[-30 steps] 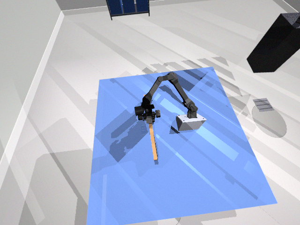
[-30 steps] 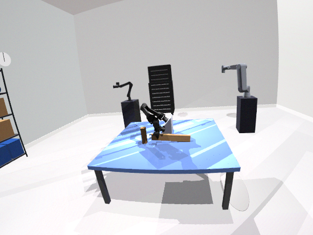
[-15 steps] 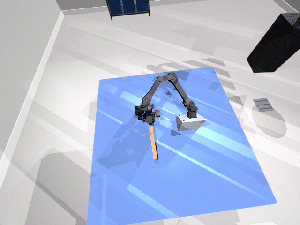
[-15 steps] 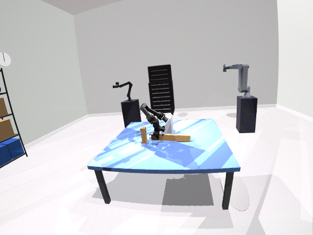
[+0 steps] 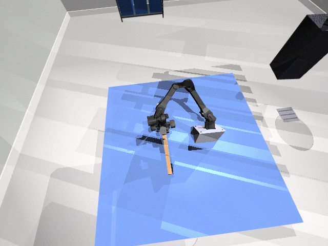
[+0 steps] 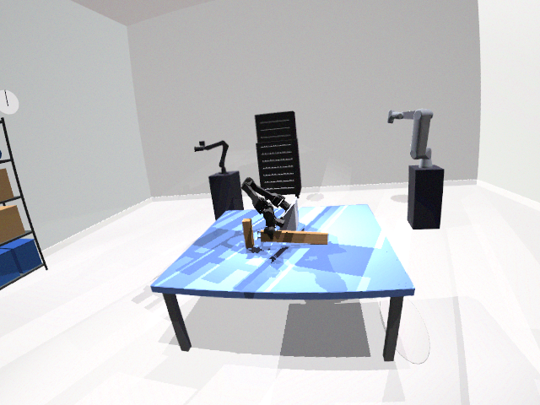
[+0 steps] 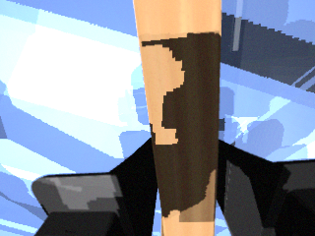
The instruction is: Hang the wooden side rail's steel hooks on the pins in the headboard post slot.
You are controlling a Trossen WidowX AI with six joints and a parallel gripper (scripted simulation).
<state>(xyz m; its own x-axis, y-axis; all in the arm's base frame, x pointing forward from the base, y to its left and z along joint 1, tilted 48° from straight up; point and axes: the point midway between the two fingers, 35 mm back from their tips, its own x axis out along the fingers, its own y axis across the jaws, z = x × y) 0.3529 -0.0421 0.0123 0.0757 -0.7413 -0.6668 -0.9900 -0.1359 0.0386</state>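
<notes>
Right now the headboard post is 2 cm ahead of my gripper tip, 15 cm to the right of it and 4 cm above it.
</notes>
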